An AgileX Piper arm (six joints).
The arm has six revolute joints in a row. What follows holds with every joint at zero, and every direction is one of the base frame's. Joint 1 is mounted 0.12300 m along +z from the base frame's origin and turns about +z. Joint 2 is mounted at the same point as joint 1 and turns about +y. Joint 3 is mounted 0.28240 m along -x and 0.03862 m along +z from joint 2 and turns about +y. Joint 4 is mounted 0.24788 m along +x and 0.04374 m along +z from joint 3 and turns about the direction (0.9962, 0, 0.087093). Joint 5 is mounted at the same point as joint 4 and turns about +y. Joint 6 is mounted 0.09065 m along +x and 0.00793 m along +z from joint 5 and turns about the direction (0.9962, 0, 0.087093). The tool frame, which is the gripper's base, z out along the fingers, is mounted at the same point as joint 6; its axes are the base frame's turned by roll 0.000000, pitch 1.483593 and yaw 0.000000 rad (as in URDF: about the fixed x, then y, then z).
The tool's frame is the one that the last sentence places.
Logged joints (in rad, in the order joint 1, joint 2, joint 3, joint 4, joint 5, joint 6), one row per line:
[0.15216 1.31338 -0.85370 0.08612 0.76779 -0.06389]
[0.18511 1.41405 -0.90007 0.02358 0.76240 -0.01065]
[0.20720 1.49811 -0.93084 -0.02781 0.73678 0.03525]
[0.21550 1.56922 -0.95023 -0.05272 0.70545 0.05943]
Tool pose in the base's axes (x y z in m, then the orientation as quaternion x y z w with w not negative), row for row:
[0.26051 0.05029 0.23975 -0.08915 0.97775 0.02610 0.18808]
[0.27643 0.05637 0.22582 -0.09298 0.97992 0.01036 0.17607]
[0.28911 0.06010 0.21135 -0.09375 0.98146 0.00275 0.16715]
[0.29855 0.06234 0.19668 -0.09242 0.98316 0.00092 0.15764]
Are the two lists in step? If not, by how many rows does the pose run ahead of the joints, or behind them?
The pose runs 1 row ahead of the joints: the pose in row i belongs to the joints in row i + 1.
